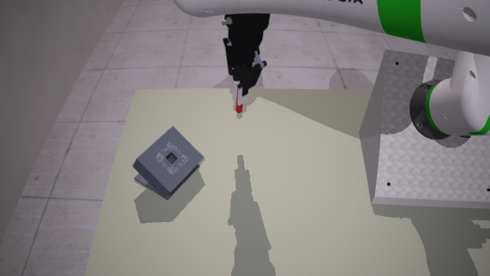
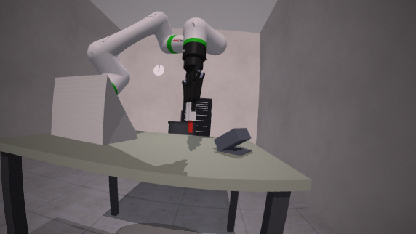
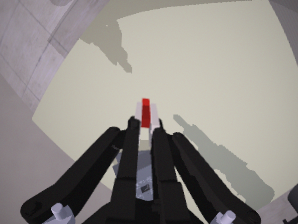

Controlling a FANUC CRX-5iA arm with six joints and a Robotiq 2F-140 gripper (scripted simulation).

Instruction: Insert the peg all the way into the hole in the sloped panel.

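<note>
Right now the flat grey base is 160 mm ahead of my hand, 160 mm to the left of it and 150 mm below it. Round my hand: red peg 30 mm below.
</note>
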